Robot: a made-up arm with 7 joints.
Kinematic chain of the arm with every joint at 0, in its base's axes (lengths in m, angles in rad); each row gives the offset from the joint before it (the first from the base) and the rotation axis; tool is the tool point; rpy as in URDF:
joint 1: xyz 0 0 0.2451 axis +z
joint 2: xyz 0 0 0 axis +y
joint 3: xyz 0 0 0.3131 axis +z
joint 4: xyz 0.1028 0 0 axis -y
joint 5: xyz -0.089 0 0.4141 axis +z
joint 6: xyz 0 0 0 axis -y
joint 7: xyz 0.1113 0 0 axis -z
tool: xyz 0 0 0 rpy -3.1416 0 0
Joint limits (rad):
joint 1: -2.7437..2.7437
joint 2: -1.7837..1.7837
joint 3: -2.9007..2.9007
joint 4: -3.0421..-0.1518
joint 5: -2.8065..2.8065
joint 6: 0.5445..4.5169
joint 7: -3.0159..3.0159
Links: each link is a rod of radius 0.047 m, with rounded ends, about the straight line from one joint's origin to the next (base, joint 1, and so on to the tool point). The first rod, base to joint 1, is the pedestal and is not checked.
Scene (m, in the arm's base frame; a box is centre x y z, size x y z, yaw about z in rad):
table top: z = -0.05
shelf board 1: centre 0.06 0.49 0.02 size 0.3 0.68 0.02 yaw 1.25
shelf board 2: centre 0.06 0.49 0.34 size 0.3 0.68 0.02 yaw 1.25
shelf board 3: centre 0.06 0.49 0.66 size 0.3 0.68 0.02 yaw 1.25
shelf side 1: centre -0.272 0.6 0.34 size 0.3 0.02 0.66 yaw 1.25
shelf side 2: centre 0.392 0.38 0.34 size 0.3 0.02 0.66 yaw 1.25
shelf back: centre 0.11 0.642 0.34 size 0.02 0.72 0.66 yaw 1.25
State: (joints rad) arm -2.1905 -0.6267 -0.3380 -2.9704 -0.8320 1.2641 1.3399
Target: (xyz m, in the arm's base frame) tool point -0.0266 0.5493 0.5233
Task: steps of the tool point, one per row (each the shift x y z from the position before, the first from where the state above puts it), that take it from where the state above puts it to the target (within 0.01 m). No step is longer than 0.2 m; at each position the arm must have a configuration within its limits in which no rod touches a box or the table.
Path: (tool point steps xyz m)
1: -0.0331 0.0791 -0.0845
2: -0.0023 0.1108 -0.0580
3: 0.0242 0.1247 -0.0066
4: 0.0394 0.1102 0.0564
5: 0.0414 0.0645 0.1121
6: 0.0338 -0.0047 0.1414
7: 0.0241 -0.0809 0.1326
8: -0.0098 0.0953 -0.0039
9: 0.0136 0.0909 -0.0083
10: 0.0379 0.0790 -0.0014
11: 0.0668 0.0615 0.0136

